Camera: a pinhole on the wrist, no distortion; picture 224 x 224 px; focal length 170.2 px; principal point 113.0 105.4 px. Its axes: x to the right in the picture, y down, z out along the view. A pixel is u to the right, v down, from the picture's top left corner.
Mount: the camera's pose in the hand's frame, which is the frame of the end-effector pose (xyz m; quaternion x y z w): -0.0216 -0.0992 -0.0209 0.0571 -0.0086 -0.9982 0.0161
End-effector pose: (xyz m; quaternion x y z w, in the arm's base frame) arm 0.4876 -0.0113 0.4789 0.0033 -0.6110 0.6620 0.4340
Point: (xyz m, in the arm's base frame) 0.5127 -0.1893 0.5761
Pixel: 135 122
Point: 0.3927 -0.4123 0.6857
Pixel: 109 132
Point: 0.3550 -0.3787 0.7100
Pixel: 87 130
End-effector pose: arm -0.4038 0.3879 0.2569 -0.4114 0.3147 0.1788 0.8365
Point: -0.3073 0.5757 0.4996
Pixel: 126 98
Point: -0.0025 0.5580 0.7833
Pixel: 106 210
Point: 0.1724 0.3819 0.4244
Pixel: outside the picture
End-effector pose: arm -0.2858 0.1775 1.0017 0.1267 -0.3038 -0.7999 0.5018
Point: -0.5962 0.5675 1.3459
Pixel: 134 118
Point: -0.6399 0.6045 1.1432
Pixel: 158 179
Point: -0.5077 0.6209 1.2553
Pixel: 174 121
